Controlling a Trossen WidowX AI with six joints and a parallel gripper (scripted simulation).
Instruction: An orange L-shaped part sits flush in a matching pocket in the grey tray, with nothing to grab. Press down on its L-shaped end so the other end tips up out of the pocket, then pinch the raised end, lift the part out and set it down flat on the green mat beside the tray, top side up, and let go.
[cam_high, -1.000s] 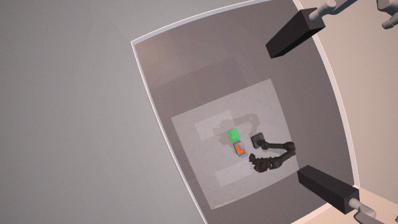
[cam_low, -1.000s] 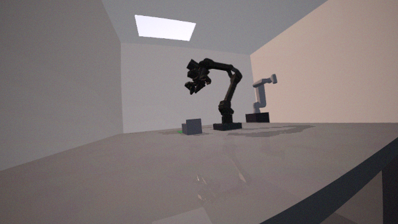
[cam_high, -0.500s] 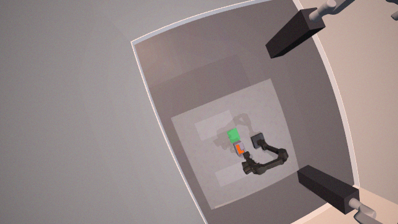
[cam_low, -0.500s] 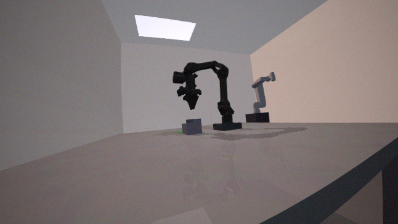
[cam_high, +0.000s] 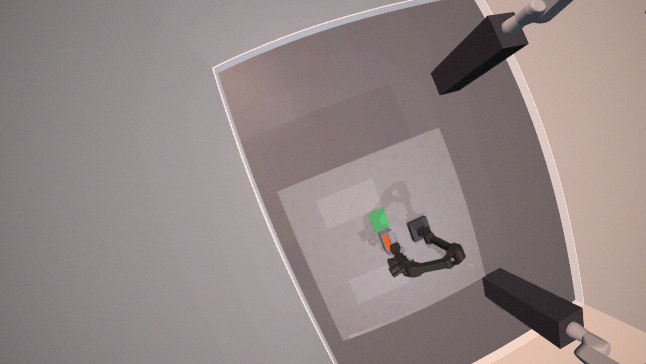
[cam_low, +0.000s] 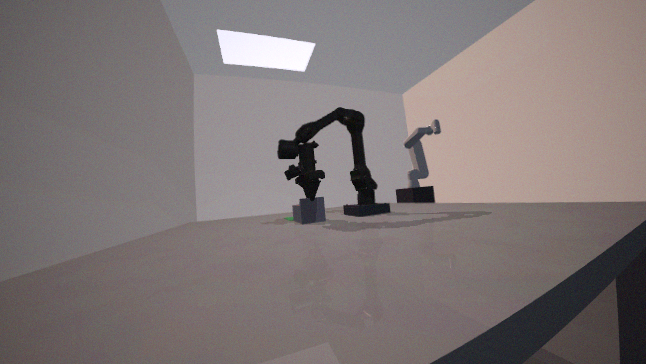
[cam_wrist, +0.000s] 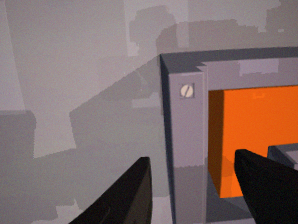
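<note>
My gripper tip is 60 mm to the left of the orange L-shaped part and 30 mm above it. Round my gripper tip: green mat: 220 mm to the right, 90 mm below, 10 mm ahead.
</note>
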